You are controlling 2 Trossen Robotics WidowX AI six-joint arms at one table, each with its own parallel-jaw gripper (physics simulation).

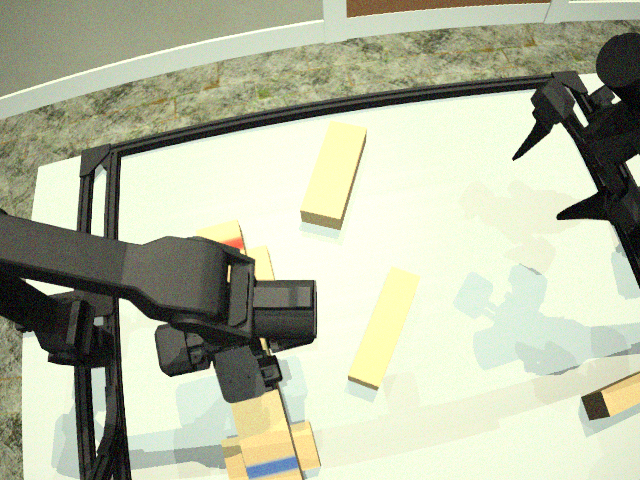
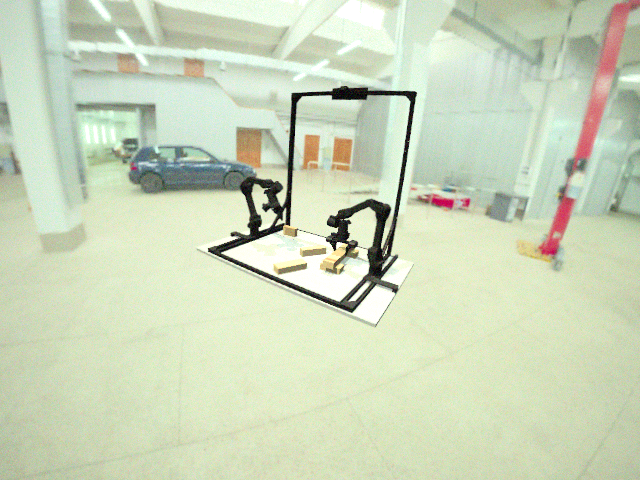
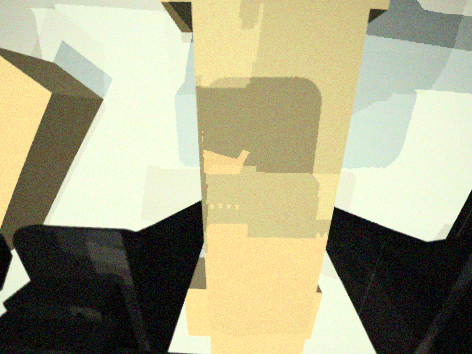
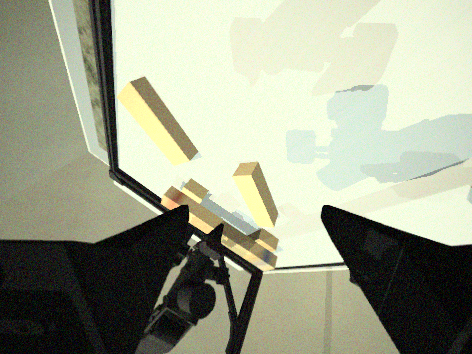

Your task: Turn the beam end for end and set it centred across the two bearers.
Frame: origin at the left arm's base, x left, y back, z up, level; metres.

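Where they show: left gripper, fingertip midpoint: (image 2: 340,254) (image 3: 261,206) (image 4: 218,227); right gripper, fingertip midpoint: (image 1: 535,188) (image 2: 281,219) (image 4: 254,211); left arm's base, link origin: (image 1: 94,347) (image 2: 374,274) (image 4: 189,227); right arm's base, link origin: (image 2: 254,235).
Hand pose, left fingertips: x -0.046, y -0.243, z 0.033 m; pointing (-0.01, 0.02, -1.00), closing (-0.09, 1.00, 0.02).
Note:
Each offset is from my left fingertips to the top centre of the thing.
The beam {dx -0.008, dy -0.001, dz +0.025 m} (image 1: 263,429) (image 2: 334,259) (image 3: 270,105) (image 4: 217,225) is a long pale wooden bar with a red end at the far side and a blue band at the near side. It lies lengthwise over two short wooden bearers, the far bearer {dx +0.120, dy +0.010, dz -0.014 m} (image 1: 263,262) (image 4: 196,189) and the near bearer {dx -0.142, dy -0.009, dz -0.014 m} (image 1: 309,445) (image 3: 196,309) (image 4: 267,239). I cannot tell if the beam touches them. My left gripper (image 1: 263,367) (image 2: 339,238) (image 3: 261,206) is shut on the beam near its middle. My right gripper (image 1: 537,129) (image 2: 274,205) (image 4: 254,211) is open and empty, high at the far right corner.
Two loose wooden planks lie on the white table, one {dx +0.268, dy -0.173, dz -0.014 m} (image 1: 334,173) (image 2: 290,266) (image 4: 157,119) near the far rim and one {dx +0.002, dy -0.192, dz -0.008 m} (image 1: 385,326) (image 2: 312,250) (image 4: 256,191) right of the beam. A black frame (image 1: 318,110) borders the table. A small block {dx -0.180, dy -0.517, dz +0.011 m} (image 2: 290,230) sits by the gantry post.

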